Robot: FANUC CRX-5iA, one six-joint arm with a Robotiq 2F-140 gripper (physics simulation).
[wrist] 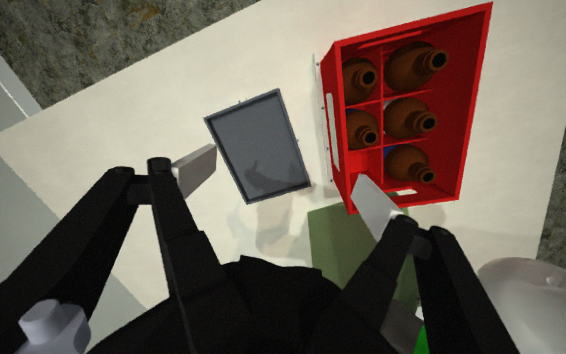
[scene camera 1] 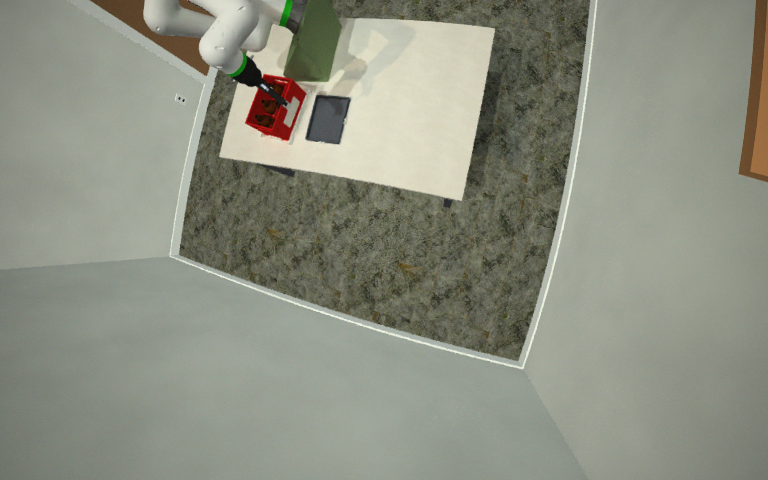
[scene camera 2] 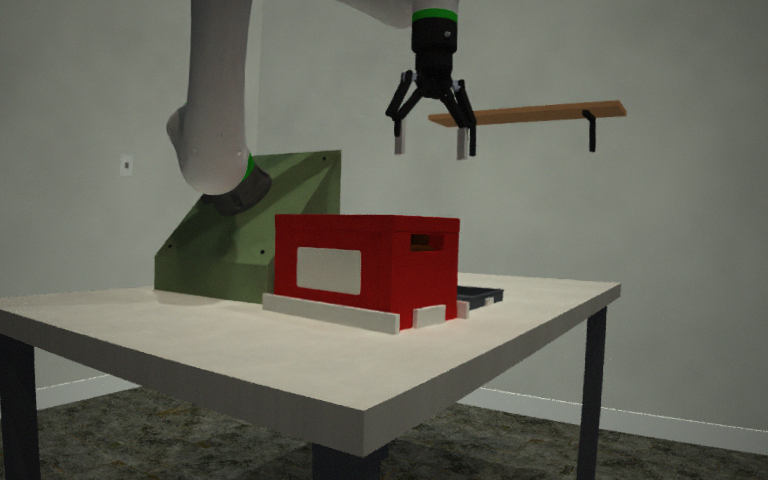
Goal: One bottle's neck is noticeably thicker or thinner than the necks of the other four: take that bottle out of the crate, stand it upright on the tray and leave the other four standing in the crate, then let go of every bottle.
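Pixels of known places: gripper, fingertip midpoint: (wrist: 286,172) (scene camera 2: 431,156); arm's base, link origin: (wrist: 387,334) (scene camera 1: 300,20) (scene camera 2: 244,193).
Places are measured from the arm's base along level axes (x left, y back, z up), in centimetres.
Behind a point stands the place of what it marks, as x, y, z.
A red crate (scene camera 1: 277,131) @(3.2, -55.3, -9.1) (scene camera 2: 339,226) @(-15.0, -44.7, -7.2) (wrist: 472,115) @(-14.8, -42.6, -5.2) holds five brown bottles in two columns. In the wrist view, three stand on the right: a far bottle (wrist: 407,67) @(-8.5, -51.0, -10.3), a middle bottle (wrist: 402,117) @(-7.8, -43.4, -10.4) and a near bottle (wrist: 404,162) @(-8.3, -34.8, -10.6). Two stand on the left: a far bottle (wrist: 354,82) @(0.3, -50.8, -8.2) and a bottle (wrist: 359,127) @(-0.3, -43.5, -9.6) nearer. The near left compartment is empty, partly hidden by a finger. I cannot tell surely which neck differs. A dark grey tray (scene camera 1: 327,118) @(20.3, -39.4, -22.2) (scene camera 2: 481,300) @(18.8, -52.8, -21.4) (wrist: 255,135) @(21.2, -44.5, -22.2) lies bare beside the crate. My gripper (scene camera 2: 431,148) @(11.9, -44.4, 7.2) (wrist: 286,172) @(11.9, -44.4, 7.2) is open and empty, well above the crate.
Low white strips (scene camera 2: 328,313) @(-16.1, -43.7, -21.3) run along the crate's foot. A green arm mount (scene camera 1: 317,50) @(11.8, -12.1, -5.4) (scene camera 2: 300,186) @(3.5, -15.6, 1.4) (wrist: 327,235) @(8.4, -19.7, -10.9) stands near the crate's end. The pale table (scene camera 1: 413,113) @(63.5, -26.5, -22.8) (scene camera 2: 226,339) @(-36.1, -43.7, -22.8) (wrist: 150,95) @(43.7, -59.5, -22.8) carries them. A wooden shelf (scene camera 2: 526,114) is on the wall.
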